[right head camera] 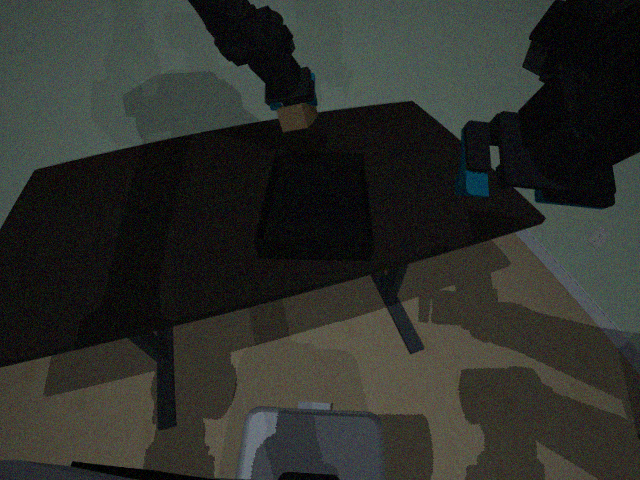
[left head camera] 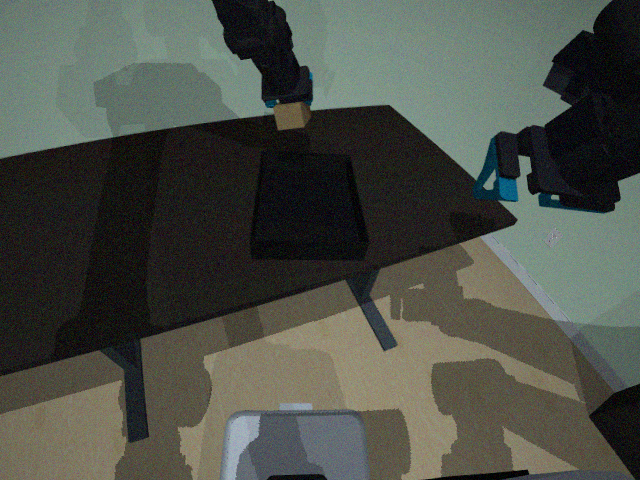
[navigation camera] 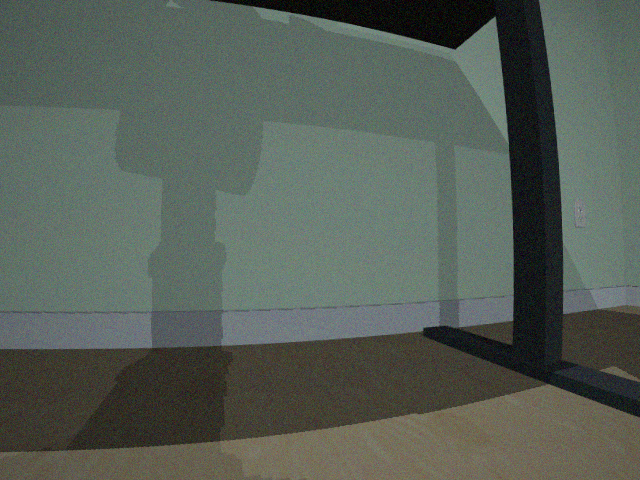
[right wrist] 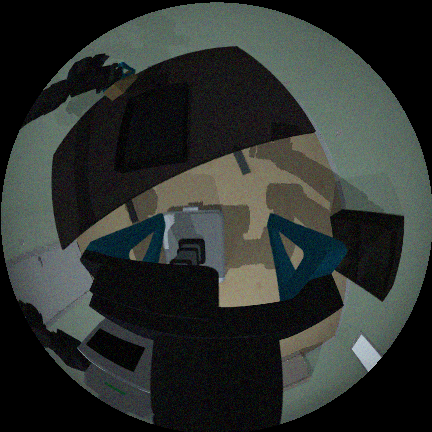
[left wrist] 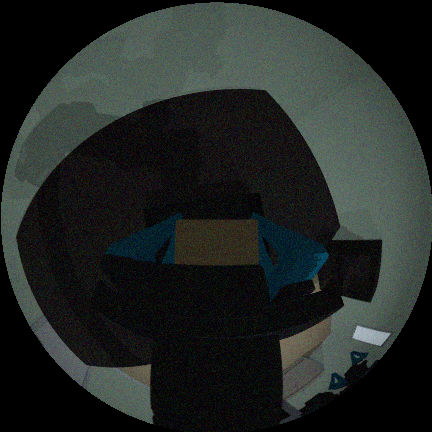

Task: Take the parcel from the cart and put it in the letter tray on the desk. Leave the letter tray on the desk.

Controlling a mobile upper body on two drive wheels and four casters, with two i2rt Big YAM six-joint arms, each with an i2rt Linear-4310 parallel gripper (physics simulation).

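Places are measured from the left arm's base along level axes (x left, y back, z up), in millimetres.
Where they show: left gripper, fingertip midpoint: [right wrist: 128, 74] [left wrist: 216, 218]; right gripper, fingertip midpoint: [right head camera: 496, 192] [left head camera: 508, 197] [right wrist: 215, 218].
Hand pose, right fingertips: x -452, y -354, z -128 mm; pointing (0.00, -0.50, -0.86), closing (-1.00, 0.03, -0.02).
Each offset is from my right fingertips to the top centre of the thing. Level surfaces: height alone.
The tan box-shaped parcel {dy -391, dx +267, dz -63 mm} [left head camera: 291, 117] [right head camera: 294, 119] [left wrist: 217, 245] is held in my left gripper [left head camera: 290, 103] [right head camera: 294, 104] [left wrist: 216, 218], which is shut on it. They are above the far edge of the dark desk {dz -332 mm} [left head camera: 206, 232] [right head camera: 217, 232] [right wrist: 235, 100], behind the letter tray as the head views show it. The black letter tray {dy -320, dx +224, dz -269 mm} [left head camera: 310, 250] [right head camera: 315, 251] [right wrist: 152, 165] lies on the desk, with its inside dark. My right gripper [left head camera: 522, 198] [right head camera: 509, 192] [right wrist: 215, 218] is open and empty, off to the right of the tray, near the desk's right end. The cart cannot be made out.
A desk leg [left head camera: 379, 320] [navigation camera: 535, 206] stands on the wooden floor below the desk's front edge. My grey base [left head camera: 330, 439] [right head camera: 351, 439] is in front of the desk. A dark box-like object [right wrist: 367, 250] is at the right. A green wall [navigation camera: 336, 232] is behind the desk.
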